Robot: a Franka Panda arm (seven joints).
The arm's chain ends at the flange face. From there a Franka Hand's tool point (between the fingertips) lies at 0.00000 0.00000 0.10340 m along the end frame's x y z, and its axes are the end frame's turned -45 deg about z.
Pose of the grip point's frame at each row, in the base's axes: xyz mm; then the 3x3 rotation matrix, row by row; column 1 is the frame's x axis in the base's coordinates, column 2 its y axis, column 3 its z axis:
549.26 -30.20 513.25; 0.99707 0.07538 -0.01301; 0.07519 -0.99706 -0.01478; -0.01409 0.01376 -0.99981
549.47 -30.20 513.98; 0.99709 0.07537 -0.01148; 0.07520 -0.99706 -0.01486; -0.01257 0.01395 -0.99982
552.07 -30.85 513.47; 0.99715 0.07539 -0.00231; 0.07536 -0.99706 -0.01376; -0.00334 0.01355 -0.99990
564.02 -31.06 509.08; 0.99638 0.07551 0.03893; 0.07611 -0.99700 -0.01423; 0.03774 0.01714 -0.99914
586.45 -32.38 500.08; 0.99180 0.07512 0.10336; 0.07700 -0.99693 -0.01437; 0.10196 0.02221 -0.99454
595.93 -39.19 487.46; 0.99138 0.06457 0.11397; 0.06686 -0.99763 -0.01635; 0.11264 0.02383 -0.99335
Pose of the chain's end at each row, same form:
550.61 -28.67 616.63; 0.75834 -0.65173 -0.01301; -0.65186 -0.75820 -0.01478; -0.00023 0.01969 -0.99981
550.66 -28.66 617.36; 0.75834 -0.65175 -0.01148; -0.65185 -0.75820 -0.01486; 0.00098 0.01875 -0.99982
552.31 -29.43 616.86; 0.75840 -0.65178 -0.00231; -0.65174 -0.75832 -0.01376; 0.00722 0.01194 -0.99990
559.99 -29.59 612.39; 0.75794 -0.65115 0.03893; -0.65117 -0.75880 -0.01423; 0.03881 -0.01457 -0.99914
575.76 -30.89 602.92; 0.75443 -0.64819 0.10336; -0.65049 -0.75938 -0.01437; 0.08780 -0.05639 -0.99454
584.15 -37.50 590.17; 0.74667 -0.65535 0.11397; -0.65815 -0.75271 -0.01635; 0.09650 -0.06280 -0.99335

